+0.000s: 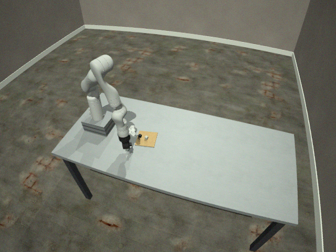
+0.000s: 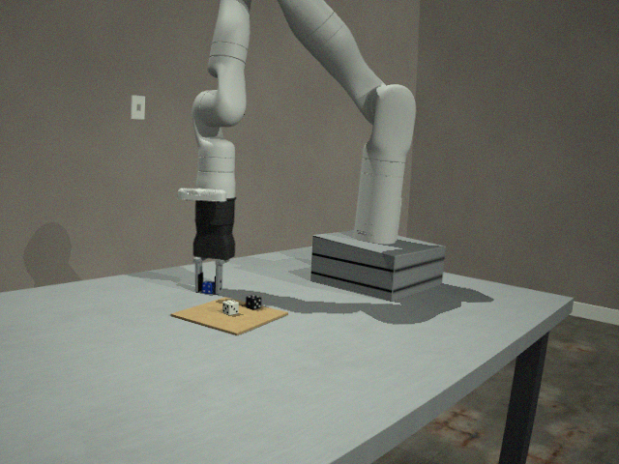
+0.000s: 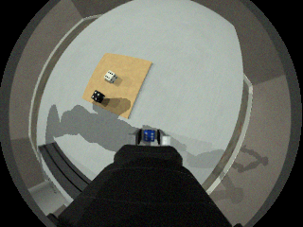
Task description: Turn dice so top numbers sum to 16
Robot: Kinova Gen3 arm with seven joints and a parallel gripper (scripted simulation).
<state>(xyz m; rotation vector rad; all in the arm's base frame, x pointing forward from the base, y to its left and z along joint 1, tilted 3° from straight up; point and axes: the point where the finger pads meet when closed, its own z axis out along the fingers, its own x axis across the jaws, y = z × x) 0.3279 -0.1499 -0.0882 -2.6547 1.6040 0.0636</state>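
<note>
My hand is 10 mm above the blue die. Round my hand: tan mat: 60 mm ahead, 130 mm to the left, 20 mm below; then white die: 60 mm ahead, 130 mm to the left; then black die: 10 mm ahead, 140 mm to the left.
</note>
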